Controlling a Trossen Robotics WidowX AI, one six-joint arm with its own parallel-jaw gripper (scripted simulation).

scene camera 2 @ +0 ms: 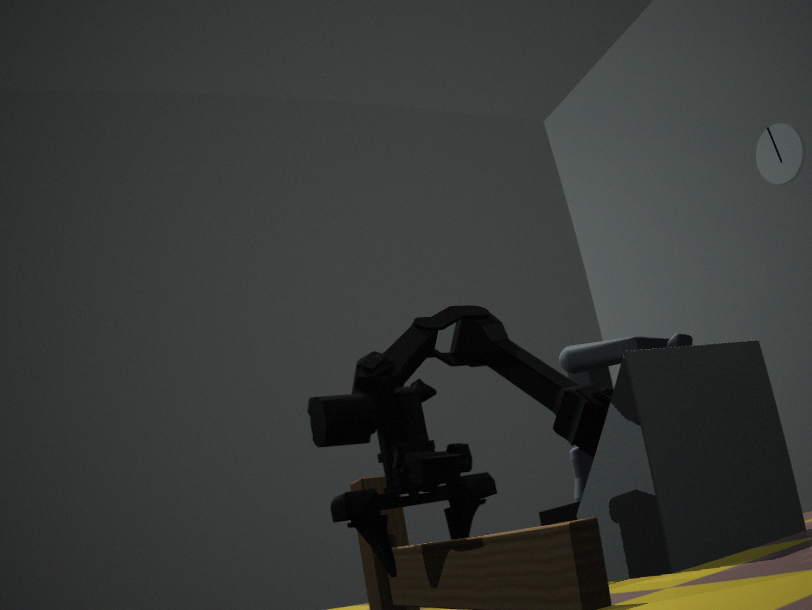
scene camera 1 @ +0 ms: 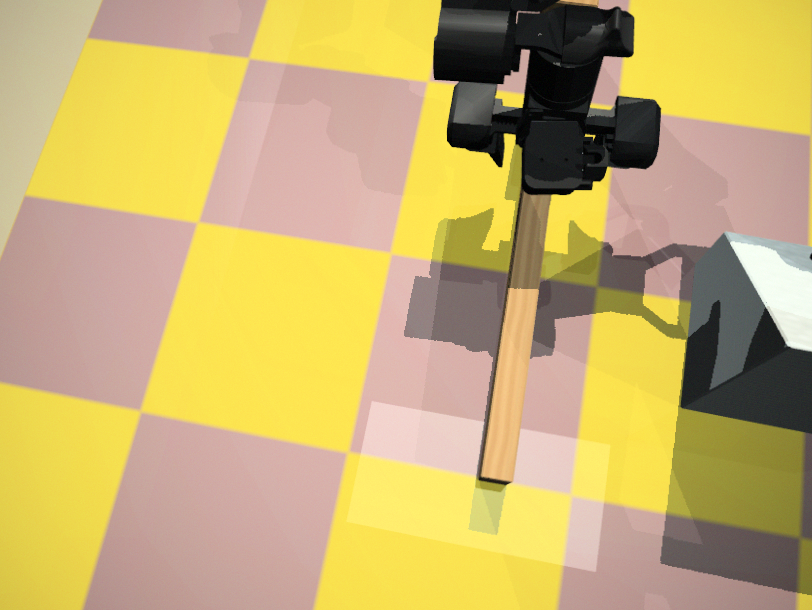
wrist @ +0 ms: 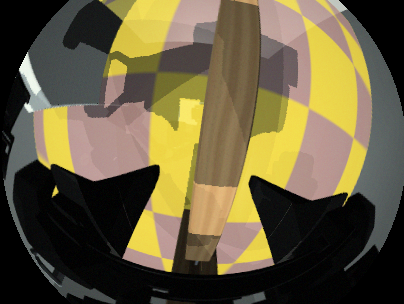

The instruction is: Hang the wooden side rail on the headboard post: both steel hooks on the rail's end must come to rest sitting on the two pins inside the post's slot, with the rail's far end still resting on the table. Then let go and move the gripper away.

Scene:
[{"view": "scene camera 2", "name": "my gripper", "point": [428, 570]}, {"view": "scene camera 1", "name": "my gripper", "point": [542, 168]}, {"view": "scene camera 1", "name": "wooden side rail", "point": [502, 434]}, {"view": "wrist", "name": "my gripper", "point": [206, 175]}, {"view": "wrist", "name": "wooden side rail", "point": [232, 84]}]

